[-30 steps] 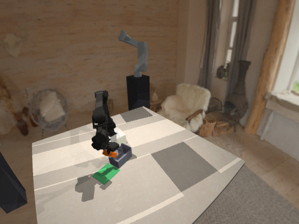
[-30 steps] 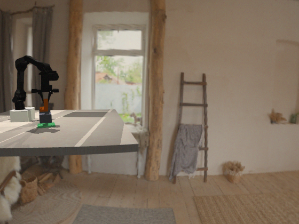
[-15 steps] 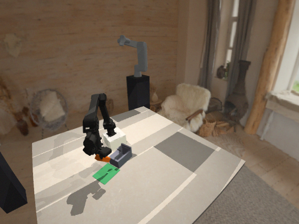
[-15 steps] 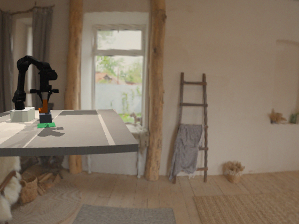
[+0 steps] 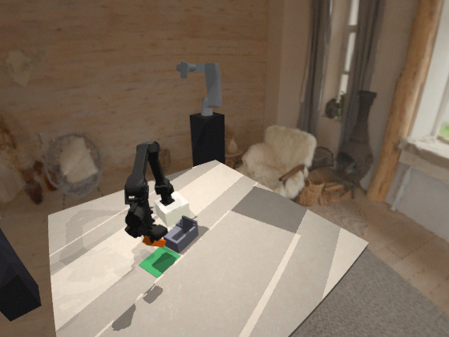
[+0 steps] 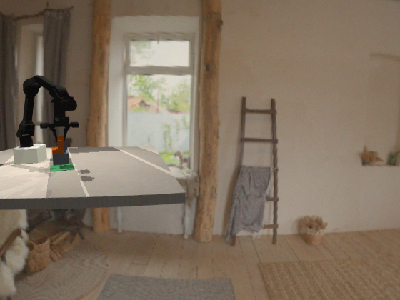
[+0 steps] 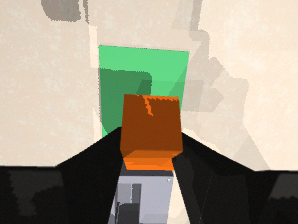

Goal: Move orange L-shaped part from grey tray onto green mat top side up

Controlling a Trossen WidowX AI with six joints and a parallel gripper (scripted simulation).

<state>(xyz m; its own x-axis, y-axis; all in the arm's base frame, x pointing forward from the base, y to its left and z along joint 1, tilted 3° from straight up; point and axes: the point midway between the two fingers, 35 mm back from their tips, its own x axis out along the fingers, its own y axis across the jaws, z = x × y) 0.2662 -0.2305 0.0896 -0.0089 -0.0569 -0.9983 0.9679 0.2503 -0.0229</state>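
My gripper tip is 10 mm past the green mat, 20 mm to the right of it and 150 mm above it. Also, from my gripper tip: orange L-shaped part (20 mm behind, 30 mm to the left, 30 mm below).
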